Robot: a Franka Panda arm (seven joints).
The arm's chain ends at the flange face. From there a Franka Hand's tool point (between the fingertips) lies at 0.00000 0.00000 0.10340 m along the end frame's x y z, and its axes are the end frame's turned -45 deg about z.
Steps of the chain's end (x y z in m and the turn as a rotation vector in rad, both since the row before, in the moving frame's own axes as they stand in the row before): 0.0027, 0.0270, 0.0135, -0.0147, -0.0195, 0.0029; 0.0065, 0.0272, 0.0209, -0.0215, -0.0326, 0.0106; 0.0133, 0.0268, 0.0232, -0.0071, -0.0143, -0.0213; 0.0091, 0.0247, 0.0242, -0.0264, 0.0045, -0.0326; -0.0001, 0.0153, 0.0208, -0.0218, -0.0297, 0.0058; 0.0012, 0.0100, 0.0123, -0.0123, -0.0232, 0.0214; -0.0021, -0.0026, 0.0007, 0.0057, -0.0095, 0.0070; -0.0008, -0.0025, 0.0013, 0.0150, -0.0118, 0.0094; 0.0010, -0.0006, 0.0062, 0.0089, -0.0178, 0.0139
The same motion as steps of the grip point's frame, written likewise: -0.0197, 0.0206, 0.0135, 0.0034, -0.0242, 0.0029; -0.0186, 0.0230, 0.0208, 0.0078, -0.0383, 0.0106; -0.0111, 0.0278, 0.0232, 0.0051, -0.0151, -0.0213; -0.0126, 0.0262, 0.0242, -0.0218, -0.0155, -0.0326; -0.0147, 0.0102, 0.0207, 0.0056, -0.0364, 0.0058; -0.0088, 0.0071, 0.0123, 0.0077, -0.0251, 0.0214; 0.0001, -0.0044, 0.0007, 0.0107, -0.0027, 0.0070; 0.0014, -0.0043, 0.0013, 0.0190, 0.0023, 0.0094; 0.0005, -0.0017, 0.0062, 0.0189, -0.0063, 0.0139
